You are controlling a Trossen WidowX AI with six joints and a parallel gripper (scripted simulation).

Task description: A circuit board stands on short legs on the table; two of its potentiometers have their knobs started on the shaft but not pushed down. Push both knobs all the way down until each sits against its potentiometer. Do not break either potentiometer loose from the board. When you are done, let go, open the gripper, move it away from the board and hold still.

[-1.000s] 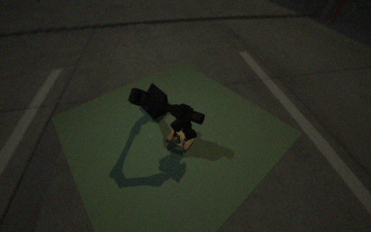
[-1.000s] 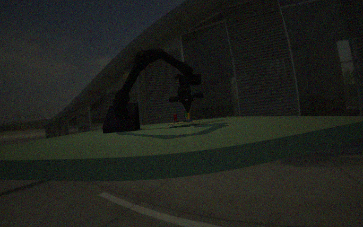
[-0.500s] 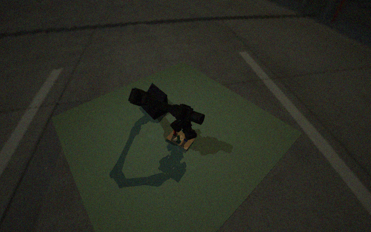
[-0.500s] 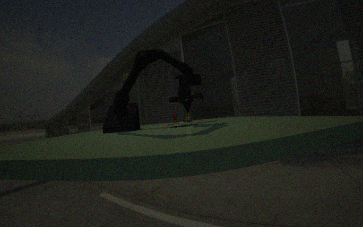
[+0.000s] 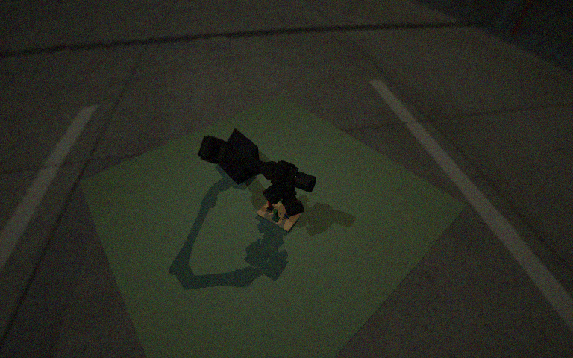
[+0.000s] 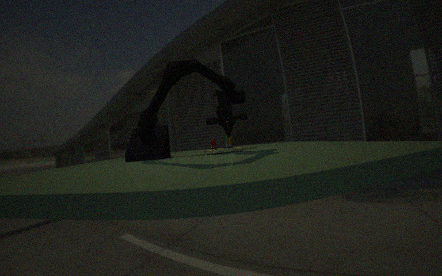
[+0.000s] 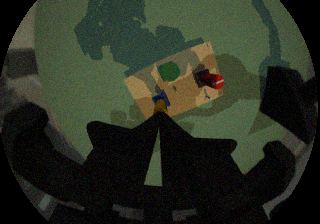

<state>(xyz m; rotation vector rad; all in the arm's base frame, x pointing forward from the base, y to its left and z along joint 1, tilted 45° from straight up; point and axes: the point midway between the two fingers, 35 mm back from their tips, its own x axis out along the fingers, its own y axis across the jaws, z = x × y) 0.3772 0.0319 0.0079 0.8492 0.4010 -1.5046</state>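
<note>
Right now the orange knob is 1 cm below my gripper tip. From my gripper tip the other things lie so: red knob: 7 cm behind, 4 cm to the right, 1 cm below.
</note>
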